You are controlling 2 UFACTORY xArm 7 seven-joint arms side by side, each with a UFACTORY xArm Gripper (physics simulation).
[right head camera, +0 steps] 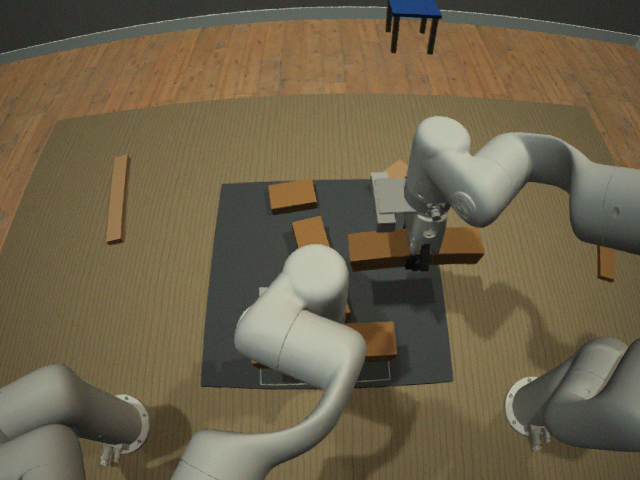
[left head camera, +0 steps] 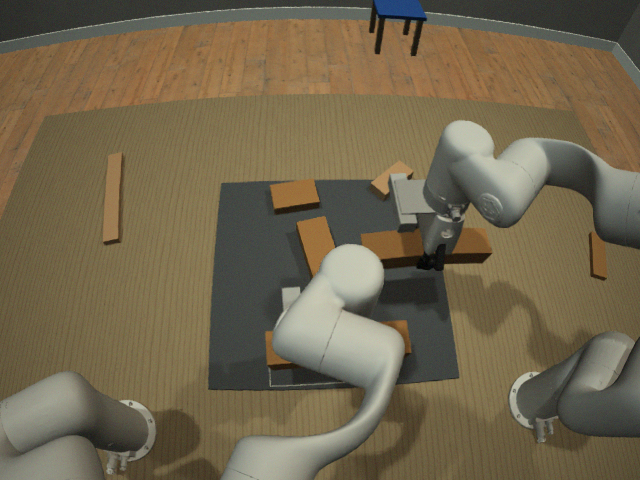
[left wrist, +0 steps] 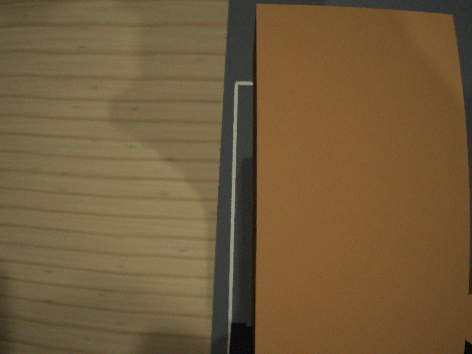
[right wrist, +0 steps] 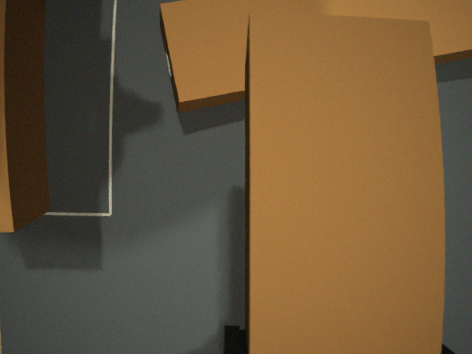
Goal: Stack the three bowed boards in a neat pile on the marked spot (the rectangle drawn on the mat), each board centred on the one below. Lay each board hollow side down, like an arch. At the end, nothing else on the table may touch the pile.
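Places are measured from the left arm's base along level axes (x ahead, y left, z up), in millimetres.
Where they show: right gripper, fingertip midpoint: (right head camera: 411, 252) (left head camera: 421, 252); left arm's base at its link origin: (right head camera: 123, 424) (left head camera: 128, 430); right arm's base at its link origin: (right head camera: 531, 406) (left head camera: 533, 400).
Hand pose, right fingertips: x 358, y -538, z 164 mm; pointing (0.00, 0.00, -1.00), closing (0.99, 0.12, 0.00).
Things, the pixels of their top centre, and the offset from my right fingertips. Level surfaces: height alone.
- second bowed board at its top centre: (right head camera: 417, 241) (left head camera: 429, 241) 1 mm ahead, 5 mm right, 39 mm up
- third bowed board at its top centre: (right wrist: 355, 16) (right head camera: 319, 263) (left head camera: 325, 263) 24 mm ahead, 170 mm left, 111 mm down
- orange block at its top centre: (left head camera: 294, 193) (right head camera: 292, 193) 212 mm ahead, 251 mm left, 133 mm down
- dark mat at its surface level: 158 mm down
- tan block at its top centre: (right head camera: 392, 176) (left head camera: 392, 176) 281 mm ahead, 21 mm left, 131 mm down
My left gripper (left wrist: 355, 345) is shut on a bowed board (left head camera: 398, 335) (right head camera: 379, 338) (left wrist: 360, 150) (right wrist: 25, 125), held level above the marked rectangle (left head camera: 310, 384) (right head camera: 284, 384) (left wrist: 233, 200) (right wrist: 112, 125); the left arm hides its middle in both head views. My right gripper (left head camera: 431, 258) (right head camera: 418, 258) (right wrist: 342, 345) is shut on a second bowed board (left head camera: 390, 245) (right head camera: 377, 245) (right wrist: 345, 175), held above the mat's right part, roughly parallel to the first. The third bowed board (left head camera: 316, 240) (right head camera: 310, 232) (right wrist: 210, 65) lies slanted at mid-mat, partly hidden by the left arm. Both held boards look arched upward.
An orange block (left head camera: 294, 196) (right head camera: 292, 196) lies on the dark mat (left head camera: 248, 258) (right head camera: 242, 258) at its back. A tan block (left head camera: 387, 180) (right head camera: 398, 167) lies at the back right beside the right gripper's body. Planks lie far left (left head camera: 112, 196) (right head camera: 117, 198) and far right (left head camera: 598, 255) (right head camera: 606, 263).
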